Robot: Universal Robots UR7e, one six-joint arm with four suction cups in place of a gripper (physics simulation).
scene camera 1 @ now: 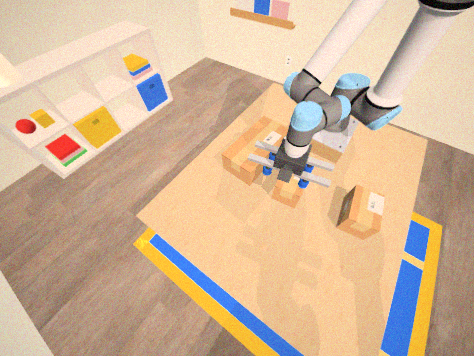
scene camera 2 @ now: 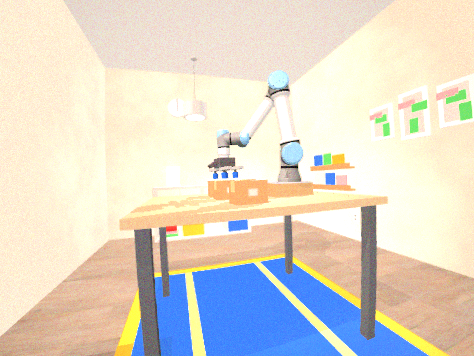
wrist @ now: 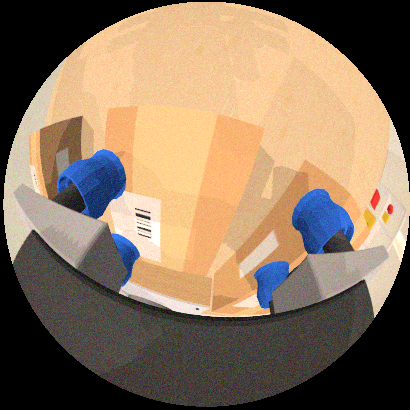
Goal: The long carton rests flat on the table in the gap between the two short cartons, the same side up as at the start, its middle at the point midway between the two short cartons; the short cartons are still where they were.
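Frame: origin at the arm's base, x right, y up, z back, level; metres.
Seen in the pictures: hand at its tool point: (scene camera 2: pixel 225 178) (wrist: pixel 203 238); arm's base at its link origin: (scene camera 2: pixel 289 181) (wrist: pixel 150 304).
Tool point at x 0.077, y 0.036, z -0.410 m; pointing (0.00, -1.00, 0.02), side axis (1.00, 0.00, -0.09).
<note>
Offsets run from my tool point to a thing's top centre. Level surfaces: height alone.
My suction gripper (scene camera 1: pixel 286 173) (scene camera 2: pixel 225 175) (wrist: pixel 207 235) is off and holds nothing. Its four blue cups hang low over the middle short carton @(dx -0.033, dy -0.014, dz +0.002 m) (scene camera 1: pixel 286 197) (wrist: pixel 172 150); whether any cup touches it I cannot tell. The long carton @(dx +0.174, dy -0.014, dz +0.099 m) (scene camera 1: pixel 244 147) (wrist: pixel 295 195) lies flat on the table (scene camera 1: pixel 210 215) (scene camera 2: pixel 175 217), left of the middle carton in scene camera 1 and right of it in the wrist view. The other short carton @(dx -0.305, dy -0.014, dz +0.008 m) (scene camera 1: pixel 361 215) (scene camera 2: pixel 248 192) (wrist: pixel 60 150) stands apart at the right in scene camera 1. The gripper partly hides the middle and long cartons.
The arm's base block (scene camera 1: pixel 327 149) (scene camera 2: pixel 295 189) stands behind the cartons. A white shelf unit (scene camera 1: pixel 75 54) stands left of the table in scene camera 1. A blue and yellow mat @(dy -0.119 m) (scene camera 1: pixel 210 281) (scene camera 2: pixel 240 310) lies on the floor under the table.
</note>
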